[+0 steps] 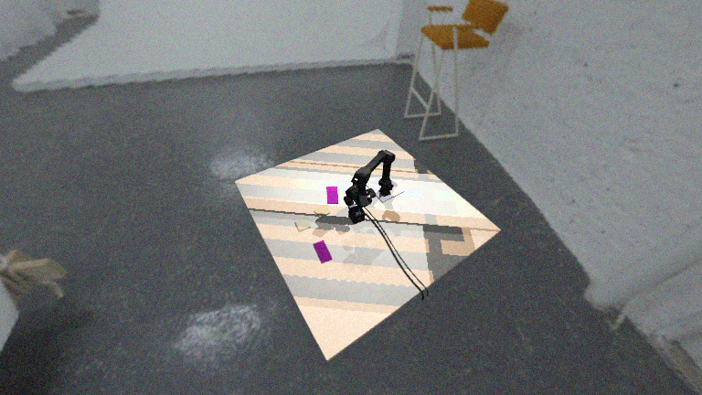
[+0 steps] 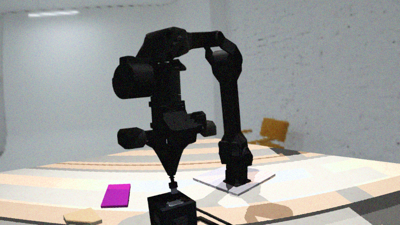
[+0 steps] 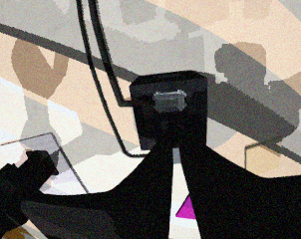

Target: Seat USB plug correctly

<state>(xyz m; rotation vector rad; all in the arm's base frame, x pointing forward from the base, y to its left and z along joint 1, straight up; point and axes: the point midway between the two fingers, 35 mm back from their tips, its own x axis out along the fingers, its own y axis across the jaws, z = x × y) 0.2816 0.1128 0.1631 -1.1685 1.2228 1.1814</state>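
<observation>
Right now the usb plug is 2 cm below my gripper tip. Also, from my gripper tip: magenta block (26 cm to the right, 13 cm below, 6 cm ahead); usb socket (7 cm below, 1 cm to the left).
</observation>
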